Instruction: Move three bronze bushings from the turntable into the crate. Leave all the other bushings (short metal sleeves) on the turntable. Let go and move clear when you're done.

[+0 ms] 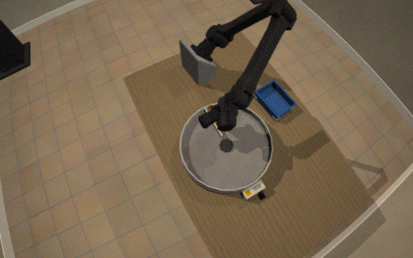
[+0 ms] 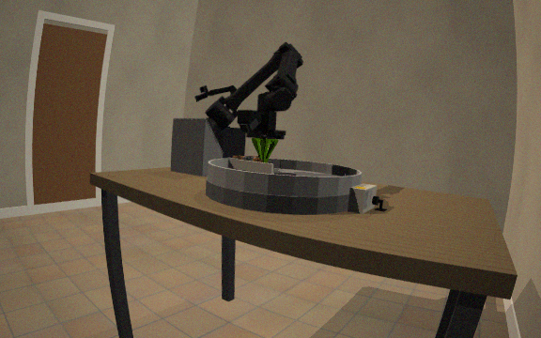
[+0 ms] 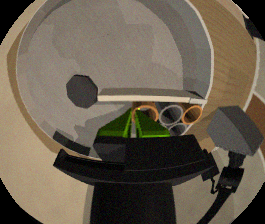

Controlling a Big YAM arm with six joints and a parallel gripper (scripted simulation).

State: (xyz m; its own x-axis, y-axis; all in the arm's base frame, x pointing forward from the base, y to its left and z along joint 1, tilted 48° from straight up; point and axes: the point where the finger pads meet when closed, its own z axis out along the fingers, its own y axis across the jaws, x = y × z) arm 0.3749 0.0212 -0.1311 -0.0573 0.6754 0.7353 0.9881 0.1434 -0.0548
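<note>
Right now my hand is 340 mm to the right of the blue crate, 60 mm above it and 30 mm past it. Round my hand: grey turntable: 90 mm ahead, 30 mm below, 20 mm to the right.
</note>
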